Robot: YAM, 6 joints.
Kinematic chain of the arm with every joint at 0, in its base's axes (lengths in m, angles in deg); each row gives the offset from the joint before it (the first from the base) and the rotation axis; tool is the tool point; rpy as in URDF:
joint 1: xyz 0 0 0.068 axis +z
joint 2: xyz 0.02 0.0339 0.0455 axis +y
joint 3: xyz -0.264 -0.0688 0 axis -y
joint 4: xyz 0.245 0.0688 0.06 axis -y
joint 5: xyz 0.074 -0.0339 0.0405 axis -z
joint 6: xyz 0.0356 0 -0.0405 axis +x
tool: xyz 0 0 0 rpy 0 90 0
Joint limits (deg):
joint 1: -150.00..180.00
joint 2: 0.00..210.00
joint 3: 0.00..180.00
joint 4: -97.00..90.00
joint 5: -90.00..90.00
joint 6: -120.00..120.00
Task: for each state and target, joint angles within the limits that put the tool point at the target. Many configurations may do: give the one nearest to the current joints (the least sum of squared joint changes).
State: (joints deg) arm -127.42 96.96 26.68 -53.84 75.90 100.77
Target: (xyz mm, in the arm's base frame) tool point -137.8 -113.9 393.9
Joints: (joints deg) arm -129.10 58.61 69.22 -48.51 80.50 100.77
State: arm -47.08 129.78 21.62 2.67 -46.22 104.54
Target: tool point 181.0 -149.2 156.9
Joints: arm -46.57 77.40 29.08 -0.32 -54.26 104.54
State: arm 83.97 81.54 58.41 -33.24 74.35 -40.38
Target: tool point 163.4 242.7 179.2
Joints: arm 62.75 94.94 53.61 -31.93 73.45 -40.38
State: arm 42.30 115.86 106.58 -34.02 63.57 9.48
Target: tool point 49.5 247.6 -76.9
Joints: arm 85.42 151.80 61.87 -41.60 56.19 9.48
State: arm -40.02 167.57 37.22 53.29 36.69 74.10
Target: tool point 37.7 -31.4 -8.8
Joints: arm -9.12 134.89 0.00 25.04 44.67 74.10
